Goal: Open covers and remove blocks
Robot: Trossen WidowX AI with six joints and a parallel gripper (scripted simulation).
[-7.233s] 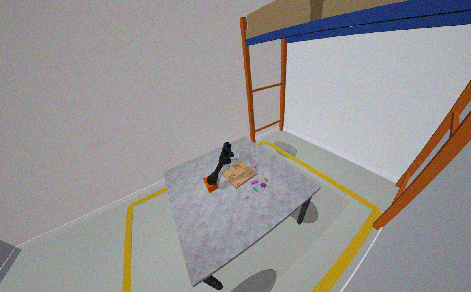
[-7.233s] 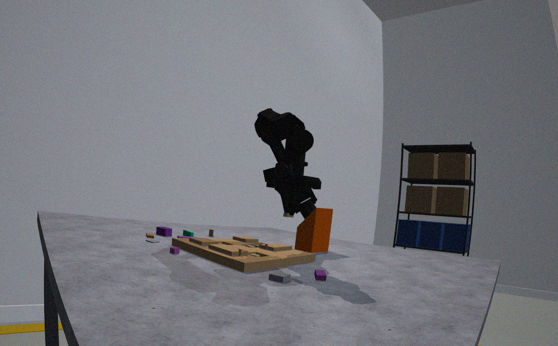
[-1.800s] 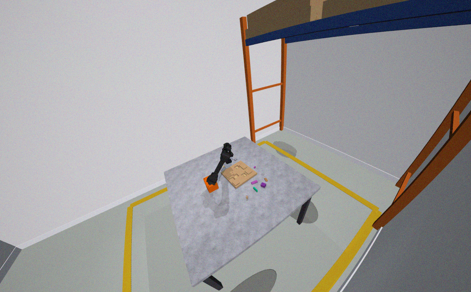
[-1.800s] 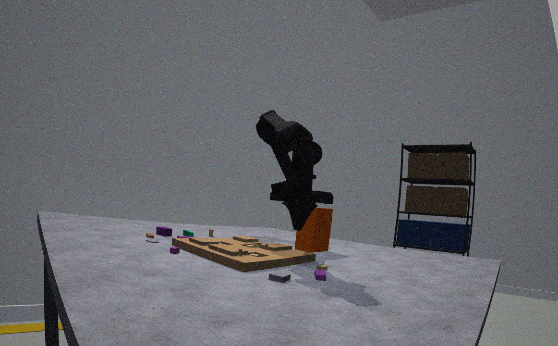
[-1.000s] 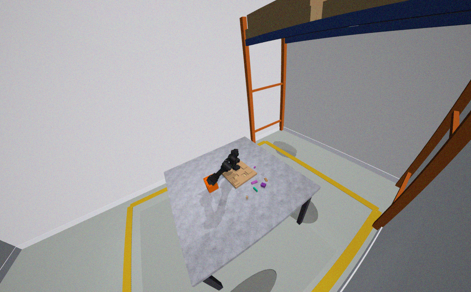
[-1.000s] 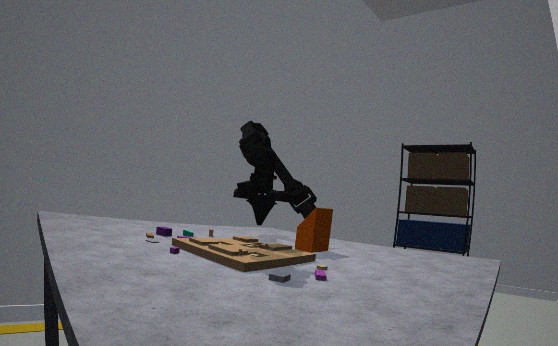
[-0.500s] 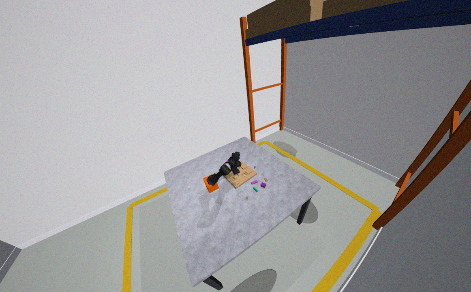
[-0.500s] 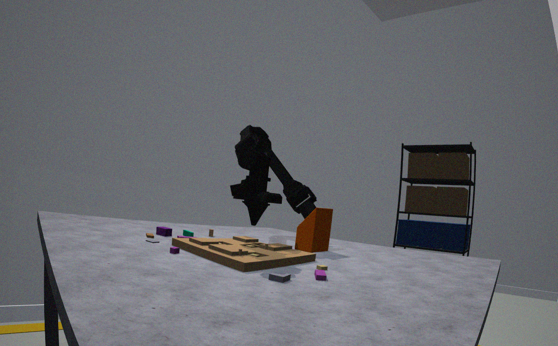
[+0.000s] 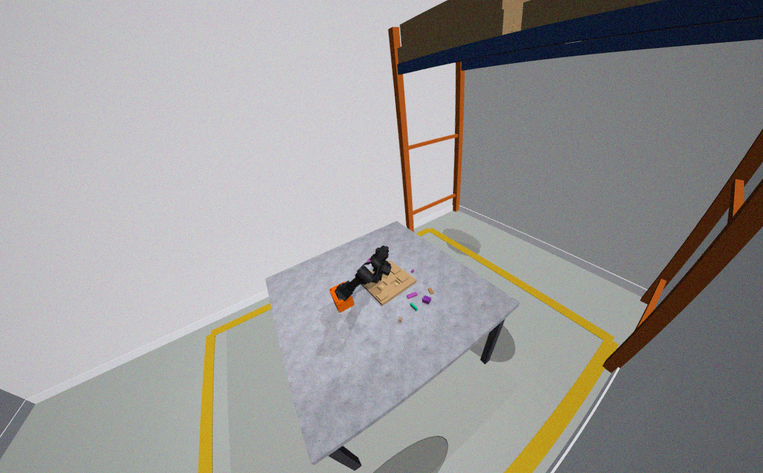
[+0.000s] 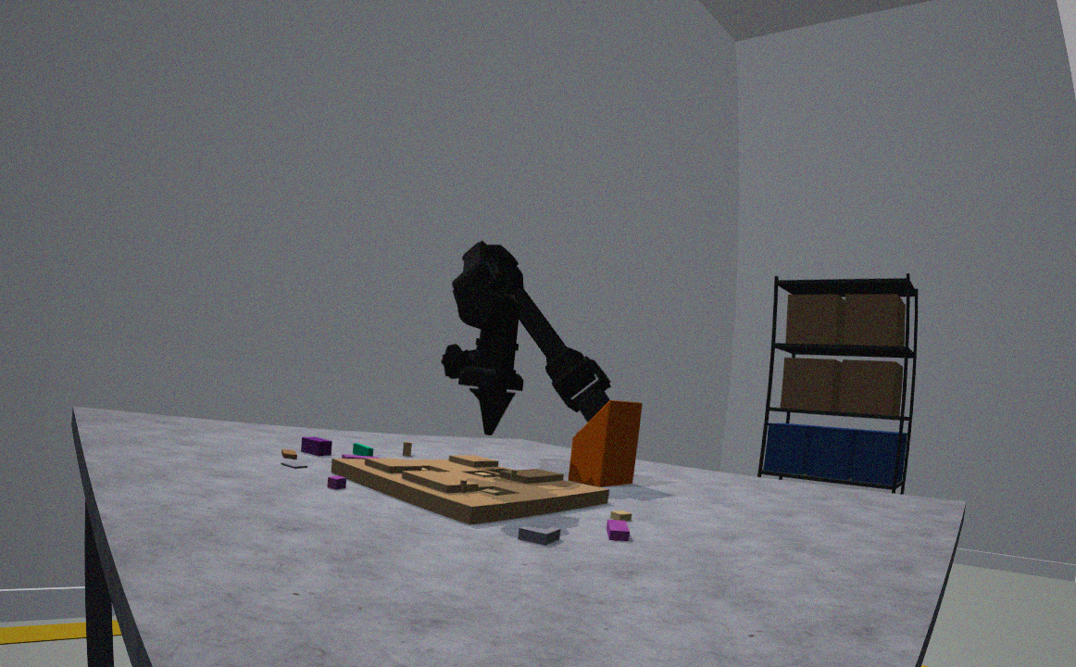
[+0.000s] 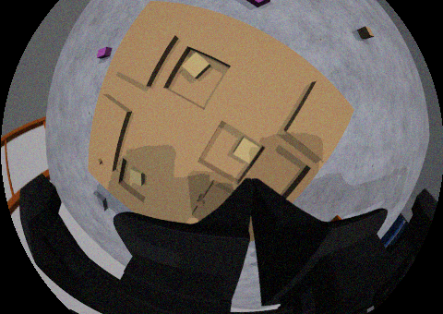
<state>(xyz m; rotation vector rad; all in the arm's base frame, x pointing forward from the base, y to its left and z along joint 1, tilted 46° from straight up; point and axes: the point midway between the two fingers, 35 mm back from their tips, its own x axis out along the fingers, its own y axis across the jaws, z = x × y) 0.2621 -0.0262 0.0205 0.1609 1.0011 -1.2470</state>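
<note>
My gripper tip is now 60 mm short of the tan puzzle board, 10 mm to the right of it and 60 mm above it.
</note>
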